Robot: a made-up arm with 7 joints. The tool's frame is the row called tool.
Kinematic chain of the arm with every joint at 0, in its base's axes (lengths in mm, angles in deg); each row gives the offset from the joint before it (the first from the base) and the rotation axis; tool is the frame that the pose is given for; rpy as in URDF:
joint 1: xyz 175 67.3 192.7 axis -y
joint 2: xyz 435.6 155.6 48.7 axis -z
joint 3: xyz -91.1 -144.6 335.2 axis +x
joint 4: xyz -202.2 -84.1 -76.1 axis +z
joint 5: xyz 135 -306.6 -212.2 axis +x
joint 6: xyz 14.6 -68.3 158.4 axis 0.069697 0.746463 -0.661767
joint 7: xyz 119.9 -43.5 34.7 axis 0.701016 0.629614 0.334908
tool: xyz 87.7 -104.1 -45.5 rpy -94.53 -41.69 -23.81
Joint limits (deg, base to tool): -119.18..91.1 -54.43..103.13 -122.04..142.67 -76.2..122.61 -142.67..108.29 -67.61..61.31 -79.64..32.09
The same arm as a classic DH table. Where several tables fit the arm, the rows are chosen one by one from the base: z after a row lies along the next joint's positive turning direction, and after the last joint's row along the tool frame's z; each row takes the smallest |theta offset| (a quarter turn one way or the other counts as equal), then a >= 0, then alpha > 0; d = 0 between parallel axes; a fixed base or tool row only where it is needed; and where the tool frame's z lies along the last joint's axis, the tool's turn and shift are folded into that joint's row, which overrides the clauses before.
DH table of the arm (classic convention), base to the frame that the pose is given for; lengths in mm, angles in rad. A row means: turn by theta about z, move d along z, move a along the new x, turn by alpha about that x. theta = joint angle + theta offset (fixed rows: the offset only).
base (fixed): d 192.7  theta_offset 0  a 175  alpha 1.5708
joint 1: d -222.9  theta_offset 0  a 435.6  alpha 1.5708
joint 2: d -383.9  theta_offset 1.5708  a 144.6  alpha 1.5708
joint 3: d -293.3  theta_offset 0  a 84.1  alpha 1.5708
joint 4: d -288.3  theta_offset 0  a 306.6  alpha -1.5708
joint 5: d 160.5  theta_offset 0.8455  a -73.2  alpha -1.501
joint 6: d -230.5  theta_offset -0.7753  a 88.5  alpha 1.269
joint 7: d 180.6  theta_offset 0.2159  a 126  alpha -0.5415
tool (fixed): d -128  theta_offset -1.4532  a 0  alpha 0
Joint limits (rad, base to tool): -2.0801..1.59 -0.95..1.8 -2.13..2.4901 -1.3299..2.1399 -2.4901..1.89 -1.18..1.0701 -1.39..0.5601

